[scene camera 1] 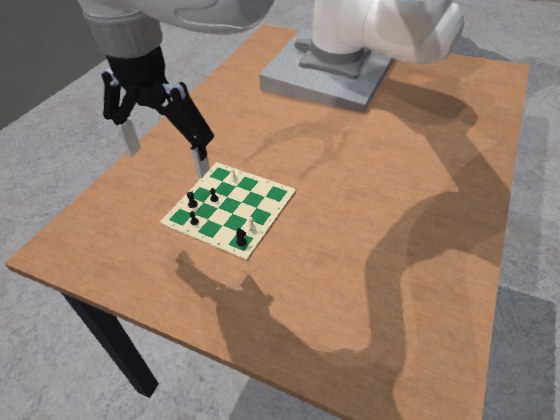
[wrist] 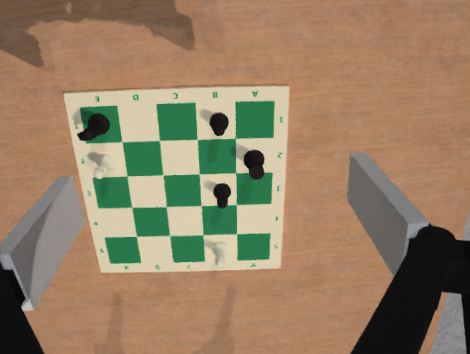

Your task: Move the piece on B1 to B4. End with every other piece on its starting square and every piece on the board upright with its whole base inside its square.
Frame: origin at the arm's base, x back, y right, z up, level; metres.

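Seen in the pictures: gripper, between the fingertips: [scene camera 1: 168, 162] [wrist: 212, 188]; arm's base, origin of its link: [scene camera 1: 335, 58].
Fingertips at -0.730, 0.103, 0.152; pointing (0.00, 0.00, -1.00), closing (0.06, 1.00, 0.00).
Note:
Pixels of each thing's middle, then the offset from my fingertips to it, as dx, dy, dz. "spot": a spot on its surface instead. Level surfaces: height alone.
- small black pawn, middle of its body: [wrist: 219, 126] [scene camera 1: 193, 217] +0.022, +0.000, -0.169
- chessboard, middle of its body: [wrist: 183, 189] [scene camera 1: 230, 206] +0.091, -0.050, -0.188
- green square B4, a spot on its surface: [wrist: 220, 221] [scene camera 1: 224, 188] spot: +0.135, -0.016, -0.185
- larger black piece, middle of its body: [wrist: 255, 165] [scene camera 1: 191, 199] +0.066, +0.029, -0.168
- wooden table, height of its surface: dz -0.191
The B1 piece, a small black pawn [scene camera 1: 194, 218] [wrist: 219, 123], stands upright on its light square on the chessboard [scene camera 1: 226, 235] [wrist: 139, 122]. The green square B4 [scene camera 1: 223, 189] [wrist: 220, 221] bears no piece. It lies between a black pawn [scene camera 1: 214, 195] [wrist: 222, 192] on B3 and a white pawn [scene camera 1: 234, 176] [wrist: 220, 252] on B5. My gripper [scene camera 1: 167, 162] [wrist: 212, 188] is wide open and empty. It hangs above the table, higher than the pieces, with its fingers at opposite sides of the board in the wrist view.
A larger black piece [scene camera 1: 192, 200] [wrist: 254, 161] stands on A2. Another black piece [scene camera 1: 241, 237] [wrist: 97, 125] stands on E1, next to a white pawn [scene camera 1: 252, 225] [wrist: 105, 165] on E2. The arm's grey base plate [scene camera 1: 310, 90] sits on the wooden table [scene camera 1: 310, 240] [wrist: 340, 60].

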